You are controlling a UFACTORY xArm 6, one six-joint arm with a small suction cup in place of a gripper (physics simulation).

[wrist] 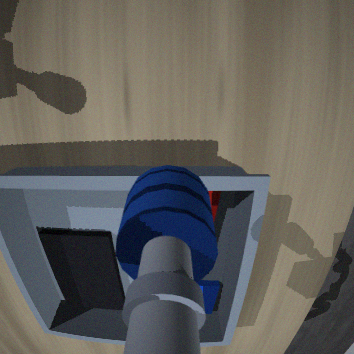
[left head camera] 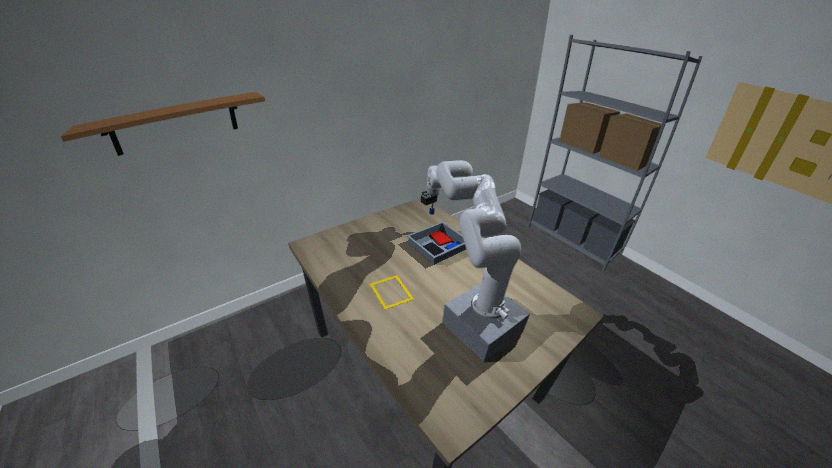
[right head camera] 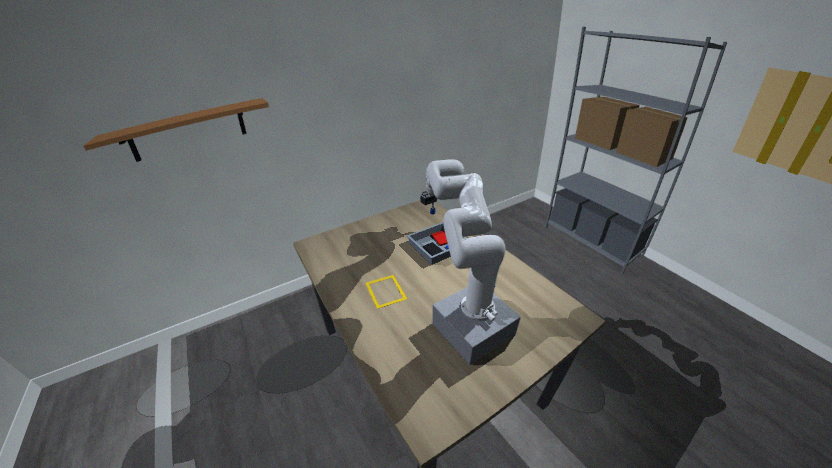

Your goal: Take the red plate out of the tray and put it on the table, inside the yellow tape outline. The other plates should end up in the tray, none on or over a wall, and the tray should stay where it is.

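Frame: origin at the arm's base, x ahead, y left, z up, level; metres.
Seen in the pictures: hand, tool point: (wrist: 168, 203) (left head camera: 431, 213) (right head camera: 432, 213); arm's base, link origin: (left head camera: 488, 305) (right head camera: 477, 307).
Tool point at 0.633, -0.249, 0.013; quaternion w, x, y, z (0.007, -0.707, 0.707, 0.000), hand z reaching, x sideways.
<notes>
Pixels of each thing's top centre, then the offset from my tool point to it, as dx, dy, dz. "spot": a spot on its surface instead. Level surfaces: height alone.
- red plate, top centre: (wrist: 172, 233) (right head camera: 441, 237) (left head camera: 440, 237) -0.088, +0.002, -0.106
- grey tray, top centre: (wrist: 117, 287) (right head camera: 438, 238) (left head camera: 438, 238) -0.127, +0.054, -0.070
- black plate, top centre: (wrist: 83, 276) (right head camera: 432, 250) (left head camera: 433, 250) -0.155, +0.110, -0.108
- blue plate, top centre: (wrist: 181, 299) (left head camera: 455, 246) -0.191, -0.007, -0.108
- yellow tape outline, surface spot: (left head camera: 384, 280) (right head camera: 380, 280) spot: -0.186, +0.428, -0.119
- wooden table, surface height: dz -0.120
The red plate (left head camera: 440, 237) (right head camera: 439, 237) (wrist: 216, 200) lies in the back part of the grey tray (left head camera: 421, 250) (right head camera: 420, 250) (wrist: 100, 183); my cup hides most of it in the wrist view. The black plate (left head camera: 432, 248) (right head camera: 431, 248) (wrist: 85, 265) and the blue plate (left head camera: 452, 246) (wrist: 212, 296) are also in the tray. Whether the red plate rests on another plate I cannot tell. My suction cup (left head camera: 431, 211) (right head camera: 432, 211) (wrist: 167, 220) is blue, holds nothing and hangs above the tray's back side. The yellow tape outline (left head camera: 384, 280) (right head camera: 379, 279) is on the table, with no plate inside.
The arm's grey base block (left head camera: 465, 325) (right head camera: 453, 331) stands on the wooden table (left head camera: 442, 291) (right head camera: 430, 291), to the right of the outline. The arm covers the tray's right part in the right head view. A metal shelf rack stands behind the table, on the right.
</notes>
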